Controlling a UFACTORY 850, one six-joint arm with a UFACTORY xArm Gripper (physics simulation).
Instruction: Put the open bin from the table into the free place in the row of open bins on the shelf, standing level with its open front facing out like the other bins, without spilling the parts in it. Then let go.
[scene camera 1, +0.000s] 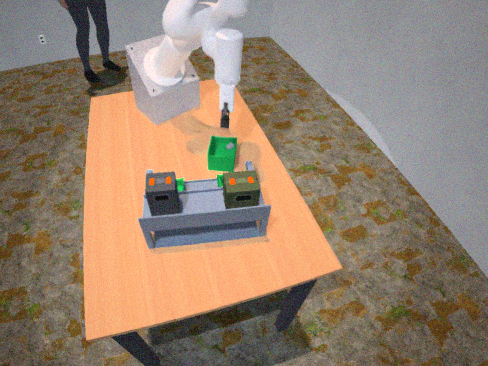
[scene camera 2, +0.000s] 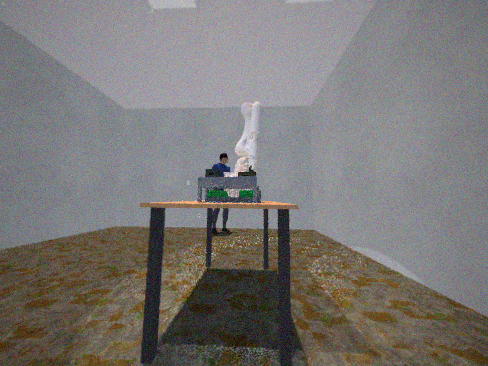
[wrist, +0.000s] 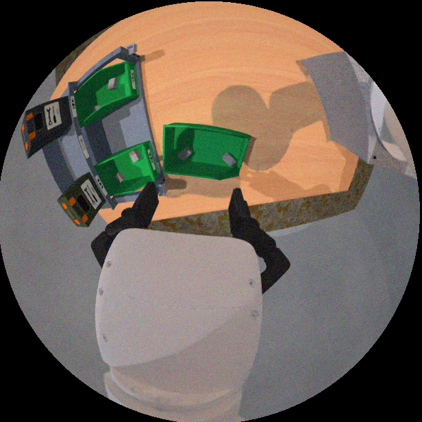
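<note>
The open green bin (scene camera 1: 222, 155) (wrist: 204, 152) stands upright on the table (scene camera 1: 120, 280) (wrist: 200, 45), between the shelf and the robot base; two grey parts lie inside it in the wrist view. The grey-blue shelf (scene camera 1: 200, 220) (scene camera 2: 227, 182) (wrist: 148, 115) holds two green bins, one at the far side (wrist: 110, 95) and one at the near side (wrist: 125, 172) in the wrist view, with a free place between them. My gripper (scene camera 1: 225, 126) (wrist: 192, 193) is open and empty, above the table and apart from the bin, on its robot-base side in scene camera 1. The table bin does not show in scene camera 2.
A dark grey box (scene camera 1: 162, 192) (wrist: 50, 122) and an olive box (scene camera 1: 241, 190) (wrist: 84, 200) stand on the shelf's upper level, behind the green bins. The robot's base block (scene camera 1: 162, 100) (wrist: 335, 95) stands at the table's far end. A person (scene camera 1: 92, 35) (scene camera 2: 221, 167) stands beyond the table.
</note>
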